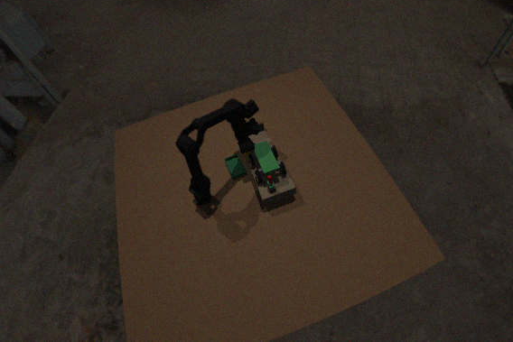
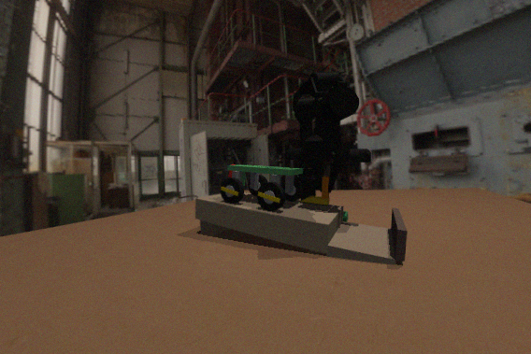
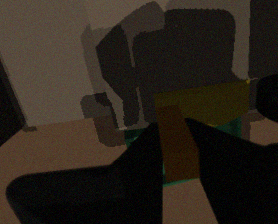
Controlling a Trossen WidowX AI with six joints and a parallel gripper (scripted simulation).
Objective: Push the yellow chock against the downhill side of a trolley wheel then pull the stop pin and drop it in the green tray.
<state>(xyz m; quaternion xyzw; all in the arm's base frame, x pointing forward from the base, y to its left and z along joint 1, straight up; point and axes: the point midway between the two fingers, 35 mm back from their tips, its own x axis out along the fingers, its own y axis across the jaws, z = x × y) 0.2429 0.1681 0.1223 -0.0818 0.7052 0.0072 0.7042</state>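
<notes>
Right now the red-headed stop pin is 230 mm to the right of my gripper tip, 70 mm ahead of it and 40 mm above it. Also, from my gripper tip: yellow chock (20 mm to the right, 10 mm below); then ramp (120 mm to the right, 80 mm ahead, 40 mm below); then green tray (100 mm below, 70 mm behind, 40 mm to the right).
</notes>
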